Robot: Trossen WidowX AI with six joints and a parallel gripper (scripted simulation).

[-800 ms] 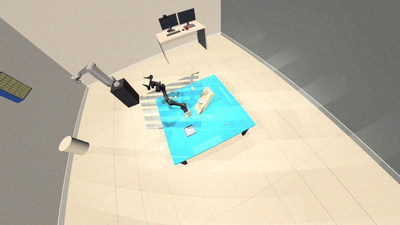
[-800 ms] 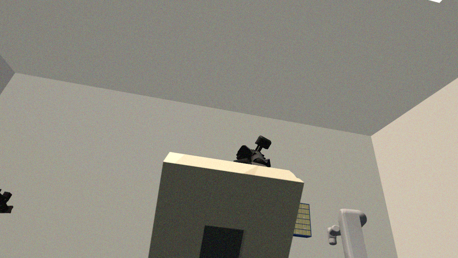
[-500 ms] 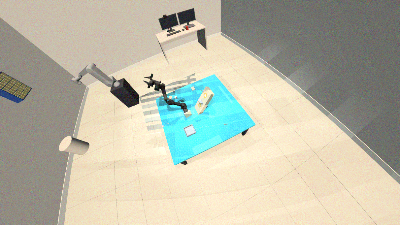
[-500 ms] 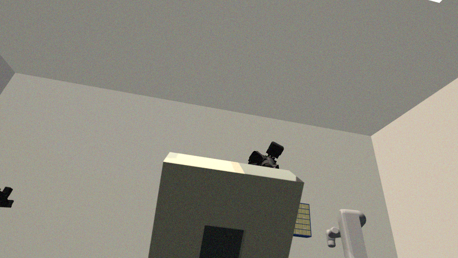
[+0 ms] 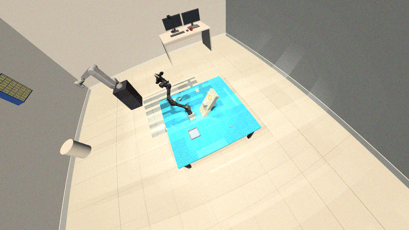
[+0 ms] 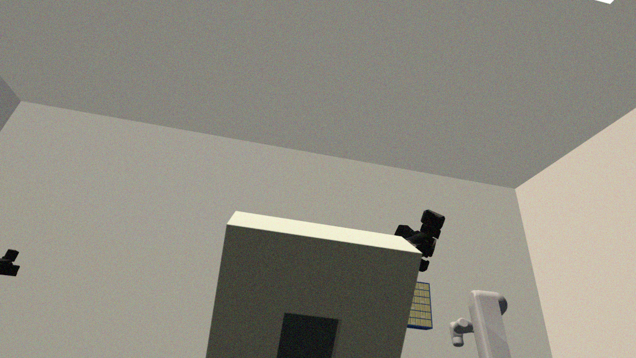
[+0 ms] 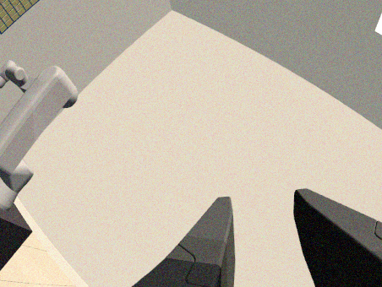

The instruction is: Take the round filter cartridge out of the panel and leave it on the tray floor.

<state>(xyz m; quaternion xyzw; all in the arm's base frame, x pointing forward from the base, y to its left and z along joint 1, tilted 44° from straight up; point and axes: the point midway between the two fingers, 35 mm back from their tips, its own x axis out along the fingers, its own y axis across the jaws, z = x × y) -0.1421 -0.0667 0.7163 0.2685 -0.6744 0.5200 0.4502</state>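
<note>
My gripper tip is now 63 cm short of the white round filter cartridge, 44 cm to the left of it and 38 cm above it. Also, from my gripper tip: grey tray (75 cm to the right, 64 cm below, 21 cm ahead).
</note>
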